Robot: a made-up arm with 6 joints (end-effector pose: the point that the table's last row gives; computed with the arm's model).
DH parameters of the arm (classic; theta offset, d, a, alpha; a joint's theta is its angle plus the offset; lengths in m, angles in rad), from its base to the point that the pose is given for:
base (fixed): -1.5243 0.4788 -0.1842 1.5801
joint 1: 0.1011 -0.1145 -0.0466 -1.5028
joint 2: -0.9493 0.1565 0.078 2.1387
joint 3: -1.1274 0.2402 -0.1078 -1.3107
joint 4: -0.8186 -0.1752 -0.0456 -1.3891
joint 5: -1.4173 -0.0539 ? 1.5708
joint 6: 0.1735 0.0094 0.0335 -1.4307
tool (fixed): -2.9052 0.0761 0 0
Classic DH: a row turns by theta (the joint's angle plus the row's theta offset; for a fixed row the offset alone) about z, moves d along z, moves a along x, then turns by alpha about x.
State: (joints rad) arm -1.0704 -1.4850 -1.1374 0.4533 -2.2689 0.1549
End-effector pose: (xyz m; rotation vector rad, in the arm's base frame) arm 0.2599 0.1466 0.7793 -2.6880 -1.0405 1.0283
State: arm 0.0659 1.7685 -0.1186 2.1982 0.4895 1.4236
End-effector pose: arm -0.2634 0.1878 0.4634 -2.5181 0.3551 1.6291
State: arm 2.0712 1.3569 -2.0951 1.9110 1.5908 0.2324
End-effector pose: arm -0.0985 0.4538 0.6779 -0.8599 -0.0327 -2.5736
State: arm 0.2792 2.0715 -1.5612 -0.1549 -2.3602 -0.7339
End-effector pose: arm 0.0873 0.0671 0.8059 -1.1091 1.6740 1.6759
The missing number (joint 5, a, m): -0.06
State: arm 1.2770 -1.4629 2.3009 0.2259 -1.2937 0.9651
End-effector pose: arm -0.0044 0.1714 0.1651 -1.8757 1.7298 1.1771
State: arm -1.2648 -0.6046 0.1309 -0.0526 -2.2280 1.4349
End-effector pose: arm 0.1841 0.3099 0.7379 -1.2563 -0.6715 -0.1334
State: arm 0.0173 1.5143 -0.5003 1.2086 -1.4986 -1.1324
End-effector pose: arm -0.2224 0.1769 0.6238 0.2351 -0.3538 0.6504
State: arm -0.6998 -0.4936 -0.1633 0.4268 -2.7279 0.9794
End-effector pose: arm 0.0926 0.3765 0.6959 -1.7164 -1.4996 0.8376
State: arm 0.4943 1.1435 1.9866 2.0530 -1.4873 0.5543
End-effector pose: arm 0.1424 0.0543 0.4431 -1.9460 -0.2208 -1.4335
